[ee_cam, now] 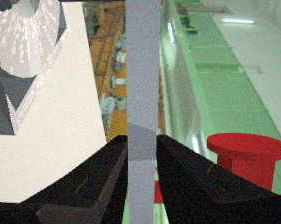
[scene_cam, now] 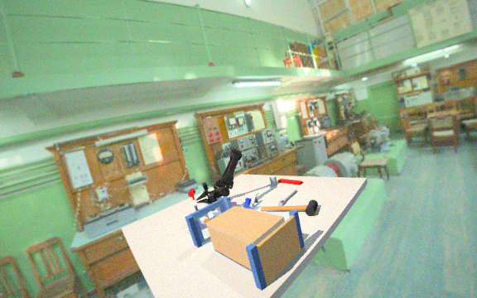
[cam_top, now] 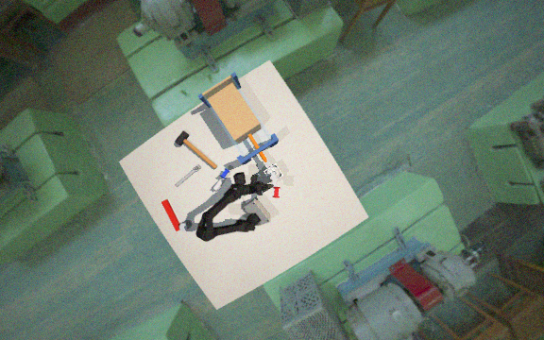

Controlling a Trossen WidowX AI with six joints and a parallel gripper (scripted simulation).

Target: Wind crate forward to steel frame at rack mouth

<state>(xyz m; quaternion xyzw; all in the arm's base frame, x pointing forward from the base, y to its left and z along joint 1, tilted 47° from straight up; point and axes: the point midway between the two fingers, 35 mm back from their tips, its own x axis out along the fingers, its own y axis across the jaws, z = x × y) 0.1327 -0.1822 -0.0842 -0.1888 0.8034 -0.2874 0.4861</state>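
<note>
The red knob lies 40 mm behind my gripper tip, 10 mm to the left of it and 40 mm above it. Also, from my gripper tip: blue steel frame (220 mm ahead, 50 mm to the right, 30 mm below); blue knob (230 mm ahead, 220 mm to the left, 90 mm below); winch (40 mm ahead, 50 mm to the right, 110 mm below).
</note>
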